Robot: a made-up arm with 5 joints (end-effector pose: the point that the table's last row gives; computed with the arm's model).
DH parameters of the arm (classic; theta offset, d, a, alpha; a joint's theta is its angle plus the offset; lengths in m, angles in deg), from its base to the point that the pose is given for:
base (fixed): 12.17 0 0.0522 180
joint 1: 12.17 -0.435 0.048 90
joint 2: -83.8 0 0.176 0
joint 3: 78.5 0 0.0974 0
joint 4: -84.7 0.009 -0.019 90
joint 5: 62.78 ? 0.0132 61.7
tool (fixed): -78.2 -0.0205 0 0
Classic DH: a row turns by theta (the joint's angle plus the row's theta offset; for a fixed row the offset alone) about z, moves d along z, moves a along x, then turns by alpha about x.
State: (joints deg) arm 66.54 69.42 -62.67 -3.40 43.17
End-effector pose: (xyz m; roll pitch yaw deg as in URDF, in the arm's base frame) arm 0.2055 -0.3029 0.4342 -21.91 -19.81 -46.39
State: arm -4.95 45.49 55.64 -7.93 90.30
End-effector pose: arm 0.1859 0.0216 0.4134 27.11 59.55 97.26
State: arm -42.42 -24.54 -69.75 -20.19 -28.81
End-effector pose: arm 0.0136 0.0193 0.7384 -143.05 -37.35 -117.68
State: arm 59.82 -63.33 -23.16 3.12 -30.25
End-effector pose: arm 0.0373 0.0970 0.6616 -167.85 -64.80 161.53
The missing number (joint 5, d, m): -0.0263
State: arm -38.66 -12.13 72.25 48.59 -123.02
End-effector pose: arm 0.1074 0.0645 0.4953 -1.02 46.03 -105.36
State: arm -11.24 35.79 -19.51 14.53 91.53
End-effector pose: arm 0.3186 0.0626 0.4956 -50.87 25.27 45.33
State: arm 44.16 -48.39 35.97 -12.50 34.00
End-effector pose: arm 0.1162 -0.0244 0.5753 -24.31 -49.39 -20.82
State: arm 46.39 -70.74 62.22 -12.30 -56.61
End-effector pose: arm 0.0854 0.0160 0.5394 95.47 -32.89 -77.94
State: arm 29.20 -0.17 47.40 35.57 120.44
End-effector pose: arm 0.1445 -0.0524 0.5053 6.98 62.12 75.72
